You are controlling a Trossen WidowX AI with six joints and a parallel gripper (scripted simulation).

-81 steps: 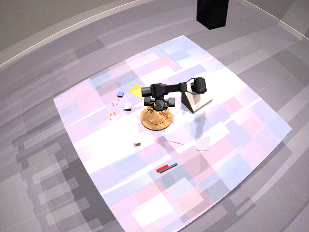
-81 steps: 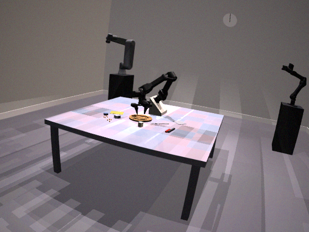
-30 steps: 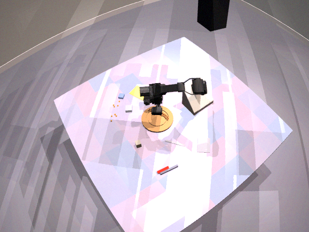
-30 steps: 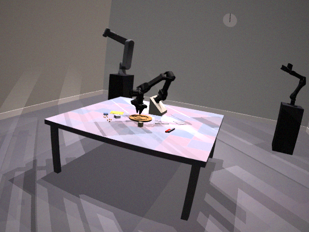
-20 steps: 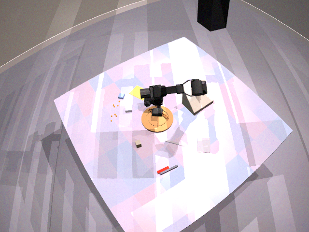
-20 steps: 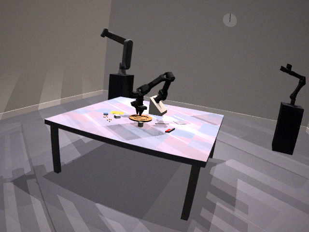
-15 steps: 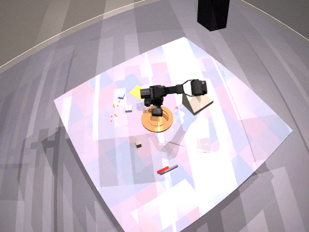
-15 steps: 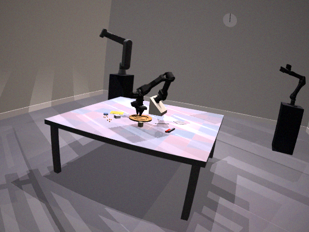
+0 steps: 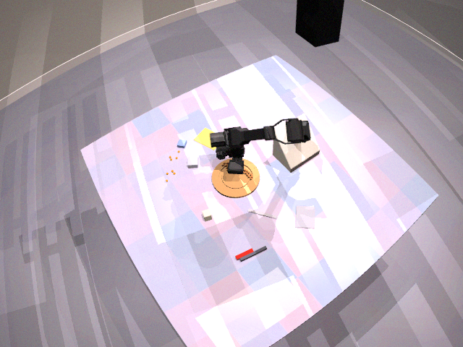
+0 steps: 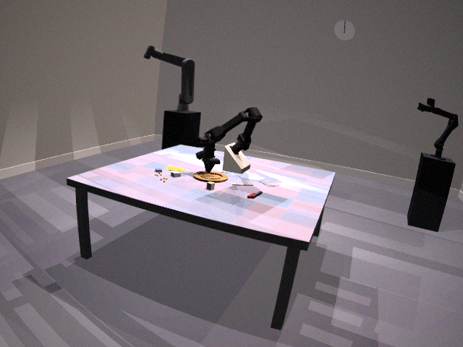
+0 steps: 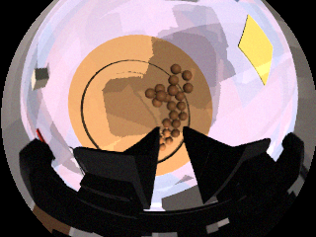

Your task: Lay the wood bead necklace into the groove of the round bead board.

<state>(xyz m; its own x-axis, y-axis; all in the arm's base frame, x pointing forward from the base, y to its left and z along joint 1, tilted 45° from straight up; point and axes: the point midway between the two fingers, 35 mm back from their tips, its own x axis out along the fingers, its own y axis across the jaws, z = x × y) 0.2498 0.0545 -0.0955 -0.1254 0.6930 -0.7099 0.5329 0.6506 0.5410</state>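
Right now my gripper tip is 3 cm short of the round bead board, 4 cm to the right of it and 1 cm above it. Also, from my gripper tip: white block: 16 cm ahead, 12 cm to the right; then thin rod: 2 cm ahead, 25 cm to the left, 1 cm below; then yellow sheet: 3 cm ahead, 22 cm to the right, 1 cm below.
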